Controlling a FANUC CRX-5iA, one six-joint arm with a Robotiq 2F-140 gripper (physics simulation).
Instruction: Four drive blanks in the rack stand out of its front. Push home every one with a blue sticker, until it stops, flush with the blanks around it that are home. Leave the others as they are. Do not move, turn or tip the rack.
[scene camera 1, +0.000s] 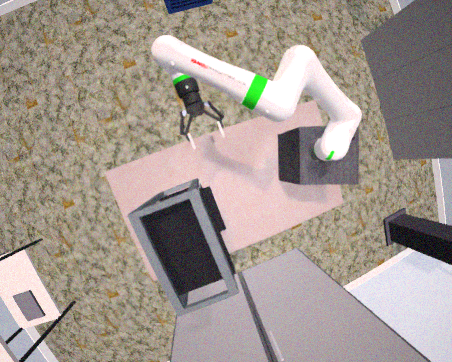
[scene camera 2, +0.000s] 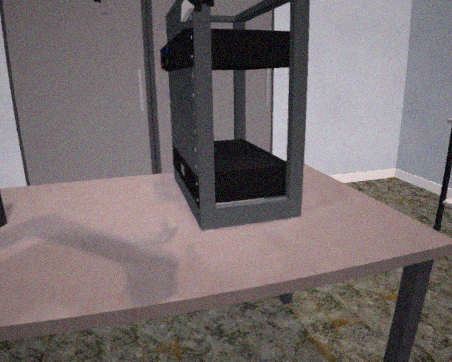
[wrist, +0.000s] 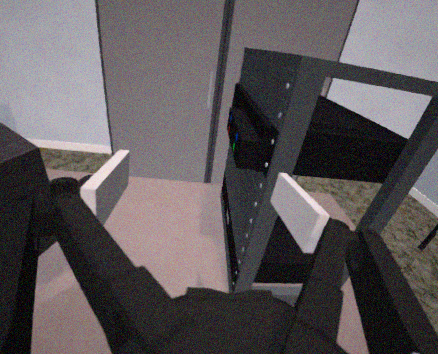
I see my gripper (scene camera 1: 209, 142).
My gripper shows as well in the wrist view (wrist: 205, 178).
